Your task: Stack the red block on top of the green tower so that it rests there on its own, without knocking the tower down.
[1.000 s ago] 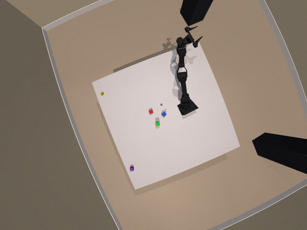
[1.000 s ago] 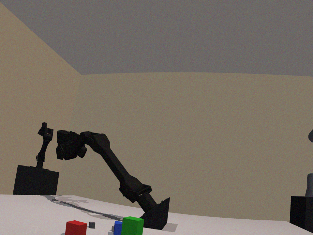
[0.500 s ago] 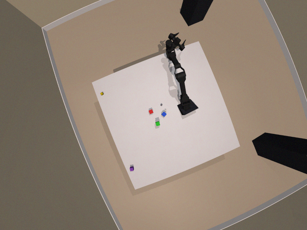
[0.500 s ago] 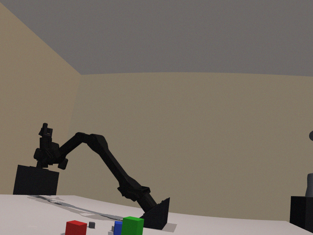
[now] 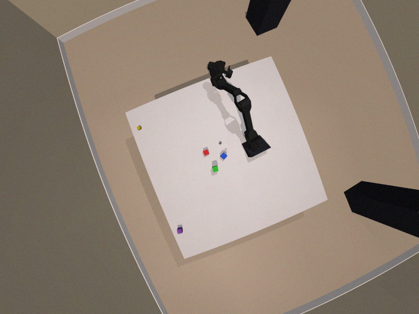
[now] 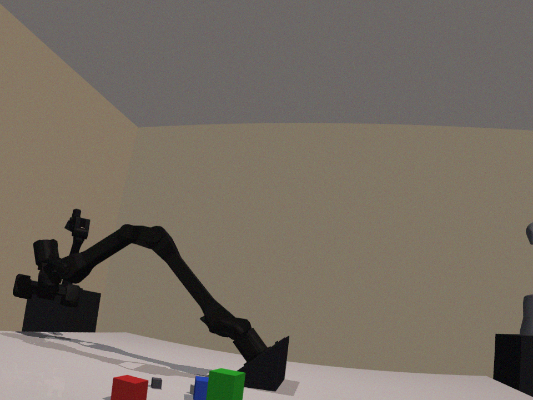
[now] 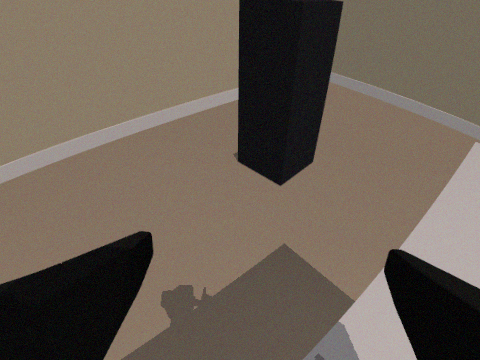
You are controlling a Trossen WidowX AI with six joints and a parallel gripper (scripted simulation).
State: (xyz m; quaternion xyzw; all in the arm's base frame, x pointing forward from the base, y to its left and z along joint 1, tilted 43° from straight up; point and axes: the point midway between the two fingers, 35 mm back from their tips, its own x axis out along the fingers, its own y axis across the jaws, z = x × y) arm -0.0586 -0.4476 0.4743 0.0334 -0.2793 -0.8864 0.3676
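Right now my gripper tip is 54 cm to the right of the red block, 43 cm short of it and 7 cm above it. Also, from my gripper tip: yellow block (82 cm ahead, 12 cm to the left, 8 cm below); then blue block (63 cm to the left, 32 cm ahead, 7 cm below); then small grey cube (52 cm to the left, 30 cm ahead, 9 cm below).
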